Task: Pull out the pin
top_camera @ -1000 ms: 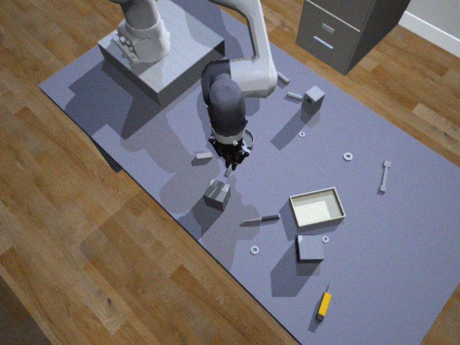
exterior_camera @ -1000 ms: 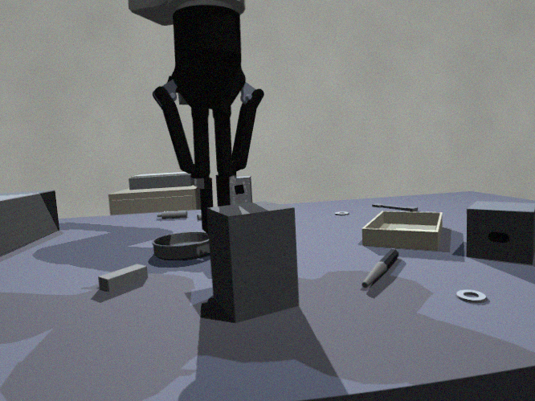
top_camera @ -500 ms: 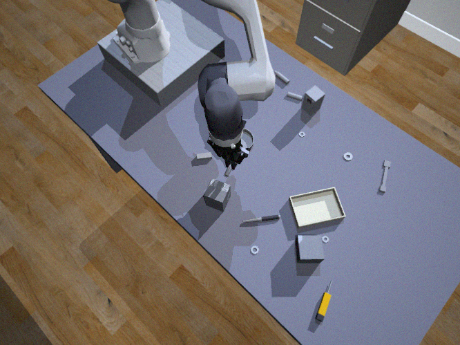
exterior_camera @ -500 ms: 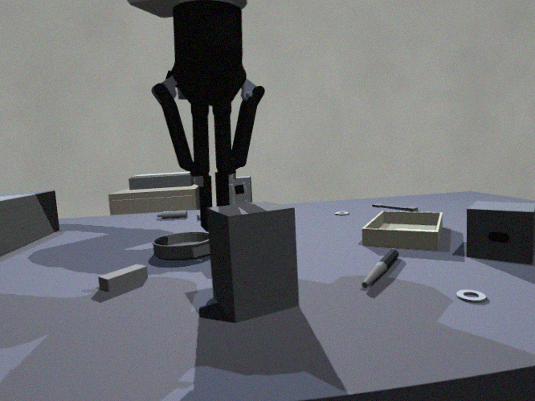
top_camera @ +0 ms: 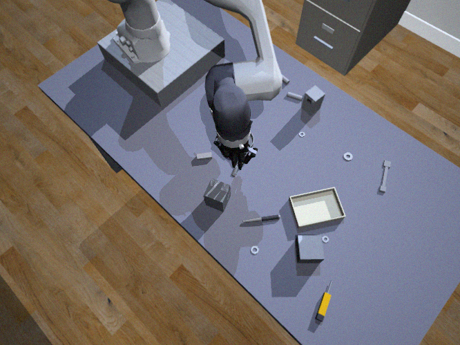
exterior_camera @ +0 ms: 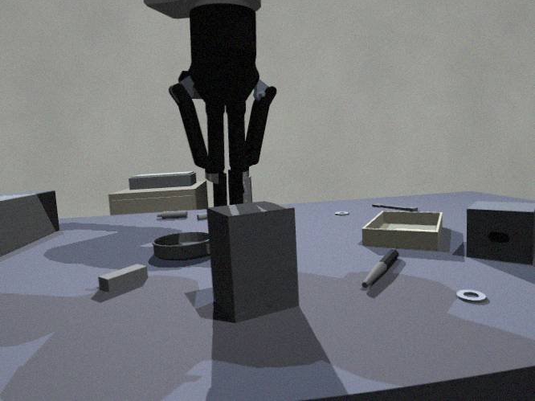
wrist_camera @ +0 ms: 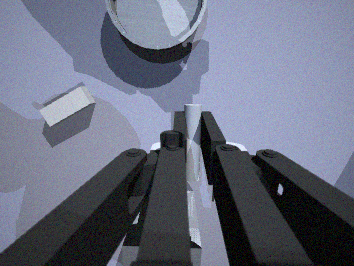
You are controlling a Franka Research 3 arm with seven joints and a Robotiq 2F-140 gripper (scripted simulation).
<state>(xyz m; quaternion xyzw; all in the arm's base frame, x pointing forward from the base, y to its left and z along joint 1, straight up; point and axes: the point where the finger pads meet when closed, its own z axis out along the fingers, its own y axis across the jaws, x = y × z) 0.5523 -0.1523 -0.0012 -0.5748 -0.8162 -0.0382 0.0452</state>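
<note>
The round dish is 70 mm behind my hand, 100 mm to the left of it and 80 mm below it. The rest, counted from my hand: small bar (130 mm behind, 30 mm to the right, 80 mm below); washer (210 mm ahead, 160 mm to the right, 90 mm below); cream tray (270 mm ahead, 70 mm to the left, 80 mm below).
</note>
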